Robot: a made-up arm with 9 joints.
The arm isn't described. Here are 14 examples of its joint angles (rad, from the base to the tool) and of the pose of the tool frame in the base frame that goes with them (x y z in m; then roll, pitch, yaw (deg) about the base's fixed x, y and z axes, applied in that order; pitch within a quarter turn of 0, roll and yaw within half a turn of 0).
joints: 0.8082 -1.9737 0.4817 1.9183 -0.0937 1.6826 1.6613 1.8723 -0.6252
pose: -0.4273 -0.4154 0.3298 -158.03 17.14 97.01
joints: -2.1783 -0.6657 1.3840 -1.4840 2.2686 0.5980 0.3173 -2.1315 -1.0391
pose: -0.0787 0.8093 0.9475 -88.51 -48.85 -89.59
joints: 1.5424 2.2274 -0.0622 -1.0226 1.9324 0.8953 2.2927 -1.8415 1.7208
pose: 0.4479 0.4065 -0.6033 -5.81 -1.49 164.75
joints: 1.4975 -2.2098 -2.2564 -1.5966 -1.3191 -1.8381 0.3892 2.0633 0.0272
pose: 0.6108 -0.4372 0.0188 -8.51 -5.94 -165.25
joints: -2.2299 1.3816 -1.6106 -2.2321 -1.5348 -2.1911 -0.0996 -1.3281 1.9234
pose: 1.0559 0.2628 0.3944 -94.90 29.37 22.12
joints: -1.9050 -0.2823 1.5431 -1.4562 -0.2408 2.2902 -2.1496 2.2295 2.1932
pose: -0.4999 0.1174 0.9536 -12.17 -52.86 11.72
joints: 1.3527 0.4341 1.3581 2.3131 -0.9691 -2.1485 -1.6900 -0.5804 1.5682
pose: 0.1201 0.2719 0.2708 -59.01 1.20 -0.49
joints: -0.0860 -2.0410 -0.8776 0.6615 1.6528 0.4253 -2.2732 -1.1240 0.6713
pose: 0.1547 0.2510 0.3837 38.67 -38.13 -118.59
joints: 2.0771 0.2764 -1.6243 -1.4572 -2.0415 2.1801 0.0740 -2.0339 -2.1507
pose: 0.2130 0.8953 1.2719 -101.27 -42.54 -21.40
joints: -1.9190 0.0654 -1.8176 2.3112 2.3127 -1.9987 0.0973 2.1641 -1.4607
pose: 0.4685 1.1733 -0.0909 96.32 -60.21 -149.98
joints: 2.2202 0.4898 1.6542 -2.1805 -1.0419 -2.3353 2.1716 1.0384 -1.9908
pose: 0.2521 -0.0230 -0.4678 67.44 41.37 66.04
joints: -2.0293 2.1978 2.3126 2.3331 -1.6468 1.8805 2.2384 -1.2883 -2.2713
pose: -0.1811 0.3364 -0.3725 -121.01 44.37 -151.29
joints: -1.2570 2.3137 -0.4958 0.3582 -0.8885 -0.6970 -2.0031 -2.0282 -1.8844
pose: 0.1389 0.7233 -0.0821 61.84 21.34 1.81
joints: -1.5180 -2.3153 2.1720 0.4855 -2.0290 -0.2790 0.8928 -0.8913 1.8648
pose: -0.6629 -0.2245 0.4740 149.04 -7.16 90.11
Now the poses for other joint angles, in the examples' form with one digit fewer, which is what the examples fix.
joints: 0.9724 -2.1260 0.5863 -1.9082 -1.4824 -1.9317 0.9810 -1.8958 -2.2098
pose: -0.812 0.551 0.201 -77.8 -58.7 54.3
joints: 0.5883 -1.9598 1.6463 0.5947 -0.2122 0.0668 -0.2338 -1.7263 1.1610
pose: -0.050 -0.458 -0.194 32.6 -18.1 -21.0
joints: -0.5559 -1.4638 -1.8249 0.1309 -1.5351 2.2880 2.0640 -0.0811 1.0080
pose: -0.664 0.157 -0.740 -62.4 25.5 -70.8
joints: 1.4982 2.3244 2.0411 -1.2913 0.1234 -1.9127 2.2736 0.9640 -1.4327
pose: -0.751 0.332 -0.308 55.1 7.5 -103.4
